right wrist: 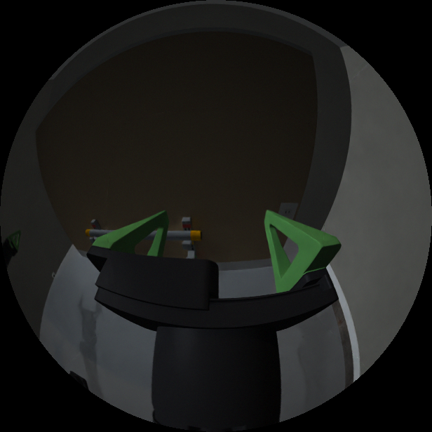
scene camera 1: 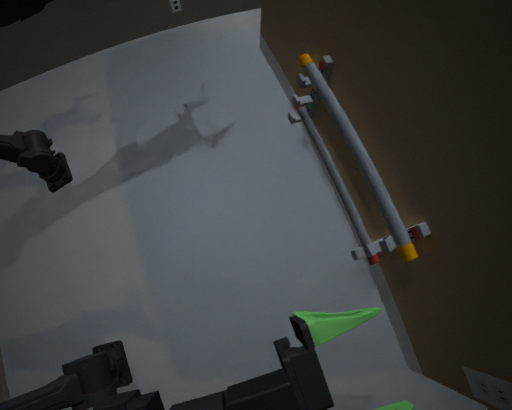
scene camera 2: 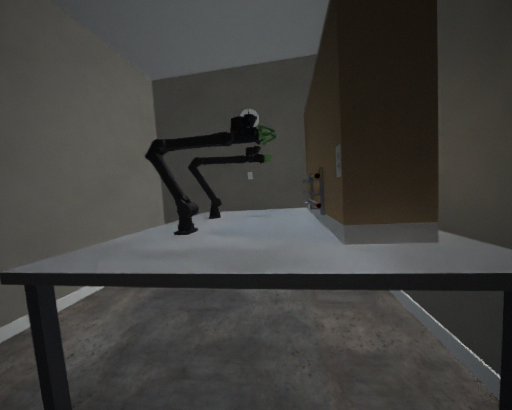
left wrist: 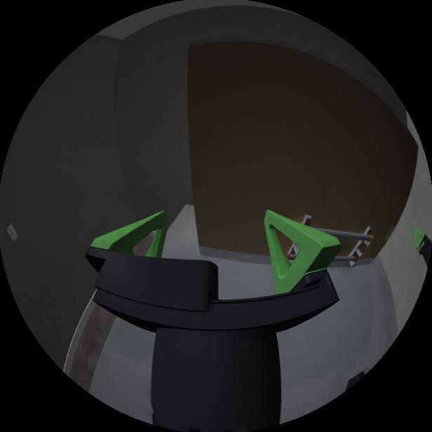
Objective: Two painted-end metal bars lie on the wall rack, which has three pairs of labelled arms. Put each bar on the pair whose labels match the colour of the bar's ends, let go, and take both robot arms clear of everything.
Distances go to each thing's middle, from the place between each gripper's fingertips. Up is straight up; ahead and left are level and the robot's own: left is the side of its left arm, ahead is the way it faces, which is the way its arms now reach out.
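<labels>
The orange-ended bar [scene camera 1: 405, 247] is 23 cm ahead of my right hand, 22 cm below it and 27 cm to the left of it. Going by its middle, the orange-ended bar is nearer to my right hand than to my left hand.
Counted from my left hand, the bar is 490 mm to the right, 230 mm ahead and 220 mm below.
</labels>
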